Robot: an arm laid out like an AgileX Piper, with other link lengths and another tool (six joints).
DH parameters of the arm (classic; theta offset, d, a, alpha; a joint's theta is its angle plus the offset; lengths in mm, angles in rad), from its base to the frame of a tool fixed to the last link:
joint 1: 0 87.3 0 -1.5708
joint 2: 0.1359 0 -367.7 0
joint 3: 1.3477 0 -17.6 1.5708
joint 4: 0 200.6 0 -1.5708
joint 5: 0 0 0 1.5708
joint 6: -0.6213 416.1 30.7 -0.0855
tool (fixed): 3.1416 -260.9 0 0
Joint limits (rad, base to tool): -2.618..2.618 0..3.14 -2.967..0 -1.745..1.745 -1.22..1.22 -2.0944..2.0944
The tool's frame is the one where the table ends.
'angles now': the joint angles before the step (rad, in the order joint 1, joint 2, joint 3, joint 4, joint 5, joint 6). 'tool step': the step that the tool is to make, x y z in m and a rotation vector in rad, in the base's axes. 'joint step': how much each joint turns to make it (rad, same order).
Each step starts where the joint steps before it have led.
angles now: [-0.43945, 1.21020, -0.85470, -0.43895, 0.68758, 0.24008]
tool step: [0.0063, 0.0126, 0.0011, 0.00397, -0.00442, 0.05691]
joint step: [0.07810, -0.01194, 0.00021, -0.00525, 0.01647, 0.02077]
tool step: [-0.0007, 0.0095, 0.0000, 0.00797, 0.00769, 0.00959]
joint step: [0.06738, -0.01035, -0.00006, -0.02602, 0.04234, 0.06053]
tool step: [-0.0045, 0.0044, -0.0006, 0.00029, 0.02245, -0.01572]
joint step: [0.04432, -0.00495, 0.00063, -0.03275, 0.05092, 0.05814]
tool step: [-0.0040, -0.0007, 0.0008, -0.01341, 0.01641, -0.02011]
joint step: [0.01513, -0.00126, 0.00027, -0.03305, 0.03090, 0.03638]
